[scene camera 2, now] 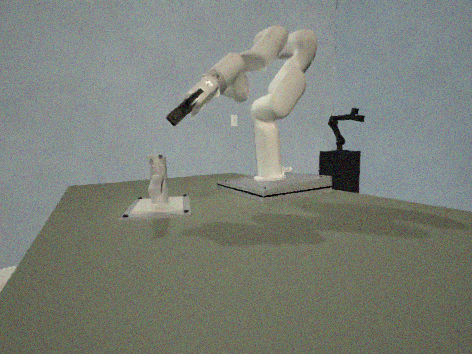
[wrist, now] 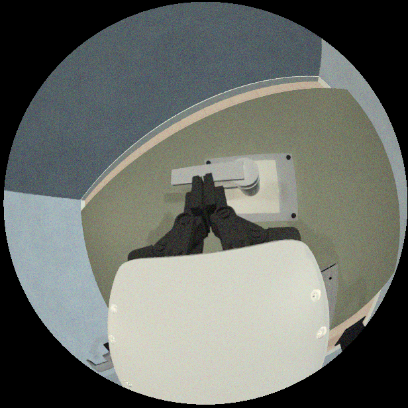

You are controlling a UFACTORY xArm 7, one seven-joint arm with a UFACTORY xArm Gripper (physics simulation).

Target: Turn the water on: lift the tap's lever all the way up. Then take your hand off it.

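Where they show: gripper, fingertip midpoint: [scene camera 2: 170, 121]; arm's base, link origin: [scene camera 2: 270, 178].
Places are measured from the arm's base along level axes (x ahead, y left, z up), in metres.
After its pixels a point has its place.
The pale grey tap [scene camera 2: 160, 177] {x 0.424, y 0.157, z 0.048 m} [wrist: 250, 170] stands upright on a white and grey base plate [scene camera 2: 175, 206] {x 0.391, y 0.181, z -0.031 m} [wrist: 288, 192]. In the wrist view, a long flat bar [wrist: 210, 173], seemingly the lever, runs left from the tap's round top. The lever's exact tilt is hard to tell in either view. My gripper [scene camera 2: 173, 120] {x 0.389, y 0.141, z 0.201 m} [wrist: 205, 187] is shut and empty. In the scene view it hangs above the tap, slightly to its right, and points down and left, clearly apart from it. In the wrist view the fingertips overlap the near edge of the bar.
The grey slab [scene camera 2: 300, 186] {x -0.022, y 0.171, z -0.009 m} [wrist: 330, 295] under my arm's base lies to the right of the tap in the scene view. Behind it, a black pedestal [scene camera 2: 340, 170] carries a small dark arm [scene camera 2: 336, 132]. The green table [scene camera 2: 225, 300] {x 0.384, y 0.602, z -0.045 m} ends at an edge left of the tap.
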